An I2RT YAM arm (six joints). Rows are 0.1 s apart.
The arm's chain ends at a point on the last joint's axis. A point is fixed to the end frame.
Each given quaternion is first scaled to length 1.
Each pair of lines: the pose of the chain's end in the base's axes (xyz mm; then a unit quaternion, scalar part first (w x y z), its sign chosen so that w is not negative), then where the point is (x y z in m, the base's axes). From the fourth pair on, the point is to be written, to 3 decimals.
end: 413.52 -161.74 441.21 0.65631 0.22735 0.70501 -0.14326
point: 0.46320 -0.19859 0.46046
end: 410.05 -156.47 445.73 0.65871 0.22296 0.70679 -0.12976
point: 0.46054 -0.19229 0.46482
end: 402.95 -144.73 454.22 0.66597 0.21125 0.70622 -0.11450
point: 0.45449 -0.17865 0.47397
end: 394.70 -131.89 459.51 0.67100 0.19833 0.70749 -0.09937
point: 0.447 -0.164 0.480
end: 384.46 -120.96 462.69 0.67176 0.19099 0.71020 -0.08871
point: 0.438 -0.152 0.483
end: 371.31 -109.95 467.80 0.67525 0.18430 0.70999 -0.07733
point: 0.425 -0.139 0.488
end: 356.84 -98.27 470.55 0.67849 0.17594 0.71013 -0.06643
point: 0.412 -0.126 0.491
